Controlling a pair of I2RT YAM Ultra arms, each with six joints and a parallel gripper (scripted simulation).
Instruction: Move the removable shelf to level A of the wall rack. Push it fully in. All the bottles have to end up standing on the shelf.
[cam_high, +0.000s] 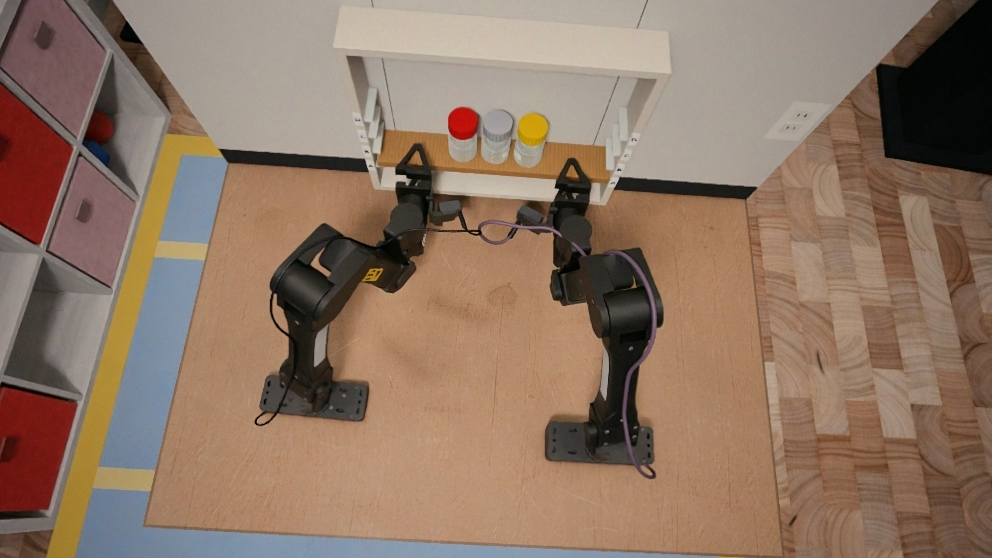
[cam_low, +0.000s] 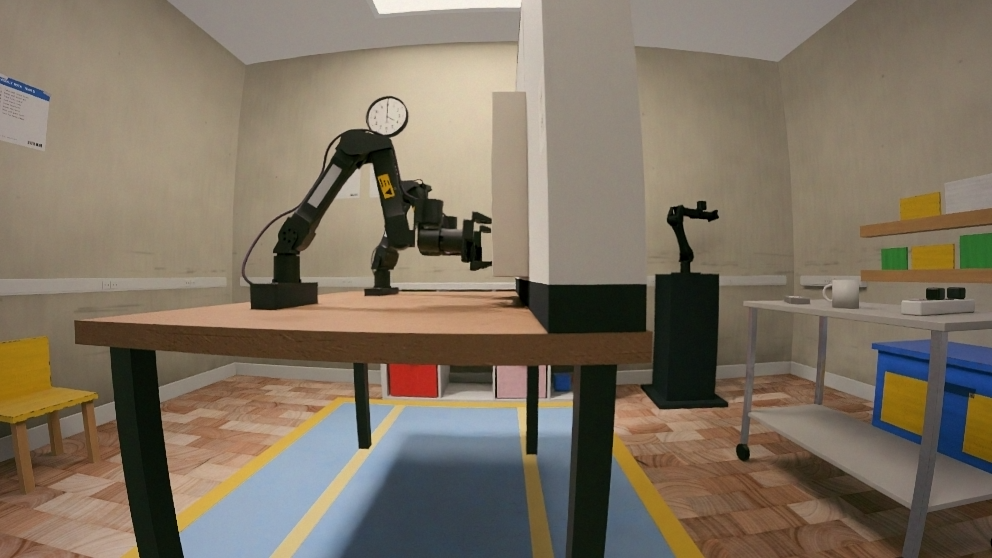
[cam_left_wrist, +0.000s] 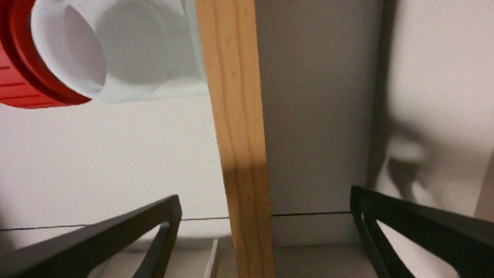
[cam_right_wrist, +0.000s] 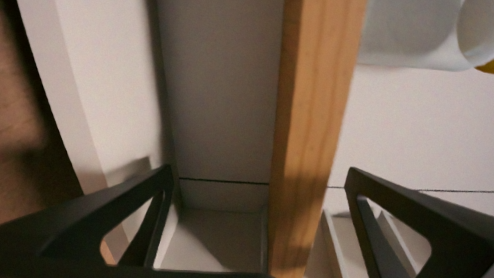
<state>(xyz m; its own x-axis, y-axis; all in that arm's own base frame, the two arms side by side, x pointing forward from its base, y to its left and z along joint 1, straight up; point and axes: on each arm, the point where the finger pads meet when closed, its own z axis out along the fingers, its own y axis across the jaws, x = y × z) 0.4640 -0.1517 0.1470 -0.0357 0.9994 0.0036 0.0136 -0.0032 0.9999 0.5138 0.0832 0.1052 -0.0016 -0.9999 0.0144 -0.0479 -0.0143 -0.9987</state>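
My left gripper is now 30 mm short of the red-capped bottle, 80 mm to the left of it and 60 mm below it. From my left hand the other things lie so: shelf board 40 mm ahead, 150 mm to the right; wall rack 30 mm ahead, 150 mm to the right, 120 mm above; grey-capped bottle 40 mm ahead, 150 mm to the right, 60 mm above.
The yellow-capped bottle lies 90 mm to the left of my right hand, 70 mm above it and 10 mm ahead of it. From my right hand the other things lie so: shelf board (150 mm to the left, 20 mm above, 10 mm ahead); wall rack (150 mm to the left, 130 mm above, 10 mm ahead); grey-capped bottle (150 mm to the left, 70 mm above, 10 mm ahead).
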